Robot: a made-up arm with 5 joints.
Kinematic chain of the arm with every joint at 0, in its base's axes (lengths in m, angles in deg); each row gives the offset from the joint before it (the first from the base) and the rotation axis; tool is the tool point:
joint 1: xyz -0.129 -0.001 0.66 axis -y
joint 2: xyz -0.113 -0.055 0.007 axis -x
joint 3: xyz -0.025 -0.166 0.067 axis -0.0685 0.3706 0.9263
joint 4: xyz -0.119 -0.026 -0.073 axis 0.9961 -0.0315 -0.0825
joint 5: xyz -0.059 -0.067 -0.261 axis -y
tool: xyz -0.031 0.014 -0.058
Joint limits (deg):
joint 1: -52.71..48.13
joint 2: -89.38..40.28
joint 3: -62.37..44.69
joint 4: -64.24..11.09
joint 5: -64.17..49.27
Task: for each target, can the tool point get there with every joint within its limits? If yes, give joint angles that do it. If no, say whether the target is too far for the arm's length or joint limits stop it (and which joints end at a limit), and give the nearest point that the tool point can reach.
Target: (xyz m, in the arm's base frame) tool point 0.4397 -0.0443 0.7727
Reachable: no: joint limits stop it (at a limit: joint 1, joint 3, joint 4, joint 5) | nearest point 0.0853 -0.0440 0.3645 | short by 0.541 m
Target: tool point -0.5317 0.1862 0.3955
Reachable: yes | joints -8.47 -76.25 -1.96 -4.36 -14.62
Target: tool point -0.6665 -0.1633 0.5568
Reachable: yes | joints -36.34 -35.26 -31.35 -39.97 18.94
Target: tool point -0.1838 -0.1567 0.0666
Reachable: yes | joints 24.52 -63.45 12.14 -50.47 -2.42
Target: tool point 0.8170 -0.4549 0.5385
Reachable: no: too far | nearest point 0.1907 -0.3015 0.2963 | short by 0.689 m
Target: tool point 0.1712 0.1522 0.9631
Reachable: no: joint limits stop it (at a limit: joint 1, joint 2, joint 3, joint 4, joint 5) | nearest point -0.2327 0.2662 0.7698 | short by 0.462 m
